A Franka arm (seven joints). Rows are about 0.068 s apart.
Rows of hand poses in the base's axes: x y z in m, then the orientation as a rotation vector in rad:
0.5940, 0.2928, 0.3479, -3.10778, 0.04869, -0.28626
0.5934, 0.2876, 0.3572, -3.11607, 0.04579, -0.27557
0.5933, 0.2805, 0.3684, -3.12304, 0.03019, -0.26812
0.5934, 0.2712, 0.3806, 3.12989, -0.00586, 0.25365
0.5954, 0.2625, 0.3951, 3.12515, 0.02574, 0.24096
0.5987, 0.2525, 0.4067, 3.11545, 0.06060, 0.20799
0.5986, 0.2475, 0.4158, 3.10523, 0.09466, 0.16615
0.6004, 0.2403, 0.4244, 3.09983, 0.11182, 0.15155
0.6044, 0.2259, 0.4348, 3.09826, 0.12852, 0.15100
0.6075, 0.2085, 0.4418, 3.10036, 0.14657, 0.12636
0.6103, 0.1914, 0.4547, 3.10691, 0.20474, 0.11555
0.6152, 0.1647, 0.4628, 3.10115, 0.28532, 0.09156
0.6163, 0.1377, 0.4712, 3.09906, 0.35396, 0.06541
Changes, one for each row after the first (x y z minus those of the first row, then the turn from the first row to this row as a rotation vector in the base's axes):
-0.0006, -0.0052, 0.0093, -0.00729, 0.00738, 0.00134
-0.0007, -0.0123, 0.0205, -0.01421, 0.01250, 0.01080
-0.0006, -0.0216, 0.0327, -0.02382, 0.02203, 0.02561
0.0014, -0.0303, 0.0472, -0.03116, 0.02974, 0.04526
0.0047, -0.0403, 0.0588, -0.04442, 0.05027, 0.06672
0.0046, -0.0453, 0.0679, -0.05787, 0.07663, 0.08790
0.0064, -0.0525, 0.0765, -0.06430, 0.08580, 0.09861
0.0104, -0.0669, 0.0869, -0.06624, 0.08600, 0.10927
0.0135, -0.0843, 0.0939, -0.06528, 0.10176, 0.12116
0.0163, -0.1014, 0.1068, -0.05921, 0.10829, 0.15909
0.0212, -0.1281, 0.1149, -0.06395, 0.12291, 0.21097
0.0223, -0.1551, 0.1233, -0.06344, 0.13898, 0.25541

